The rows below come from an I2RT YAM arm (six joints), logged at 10 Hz.
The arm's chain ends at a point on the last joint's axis. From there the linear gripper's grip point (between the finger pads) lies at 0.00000 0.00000 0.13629 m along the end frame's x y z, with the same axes.
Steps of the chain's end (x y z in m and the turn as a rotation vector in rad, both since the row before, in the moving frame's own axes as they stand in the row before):
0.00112 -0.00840 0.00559 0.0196 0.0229 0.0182
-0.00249 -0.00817 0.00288 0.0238 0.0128 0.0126
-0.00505 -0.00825 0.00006 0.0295 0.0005 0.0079
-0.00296 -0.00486 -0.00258 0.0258 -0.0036 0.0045
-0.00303 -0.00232 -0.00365 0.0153 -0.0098 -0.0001
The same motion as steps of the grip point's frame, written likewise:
0.00426 -0.01104 0.00553 0.0196 0.0229 0.0182
-0.00073 -0.01140 0.00283 0.0238 0.0128 0.0126
-0.00497 -0.01227 0.00000 0.0295 0.0005 0.0079
-0.00344 -0.00838 -0.00263 0.0258 -0.0036 0.0045
-0.00437 -0.00441 -0.00367 0.0153 -0.0098 -0.0001

